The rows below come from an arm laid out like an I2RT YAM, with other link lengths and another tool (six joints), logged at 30 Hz.
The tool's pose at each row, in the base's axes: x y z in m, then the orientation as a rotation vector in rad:
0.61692 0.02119 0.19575 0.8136 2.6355 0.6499
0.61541 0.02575 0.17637 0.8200 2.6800 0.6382
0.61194 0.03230 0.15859 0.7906 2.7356 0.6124
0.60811 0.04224 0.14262 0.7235 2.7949 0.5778
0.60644 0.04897 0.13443 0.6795 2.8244 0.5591
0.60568 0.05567 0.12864 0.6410 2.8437 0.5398
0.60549 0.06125 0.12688 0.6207 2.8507 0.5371
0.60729 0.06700 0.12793 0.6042 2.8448 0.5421
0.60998 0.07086 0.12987 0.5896 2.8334 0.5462
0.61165 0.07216 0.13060 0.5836 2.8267 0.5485
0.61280 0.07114 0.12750 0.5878 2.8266 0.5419
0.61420 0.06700 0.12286 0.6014 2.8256 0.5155
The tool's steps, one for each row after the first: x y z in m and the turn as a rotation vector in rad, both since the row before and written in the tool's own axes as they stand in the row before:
0.00686 -0.00708 0.01736 0.0255 0.0352 0.0024
0.00876 -0.00531 0.01631 0.0319 0.0369 -0.0239
0.01025 -0.00133 0.01617 0.0329 0.0352 -0.0497
0.00555 0.00129 0.00910 0.0161 0.0171 -0.0315
0.00432 0.00291 0.00720 0.0138 0.0087 -0.0276
0.00280 0.00395 0.00329 0.0018 0.0042 -0.0139
0.00076 0.00594 0.00125 -0.0065 -0.0050 -0.0109
-0.00099 0.00499 0.00010 -0.0075 -0.0102 -0.0099
-0.00105 0.00197 0.00018 -0.0041 -0.0059 -0.0041
-0.00109 -0.00171 0.00281 0.0045 -0.0019 0.0022
-0.00243 -0.00487 0.00332 0.0174 -0.0080 0.0066

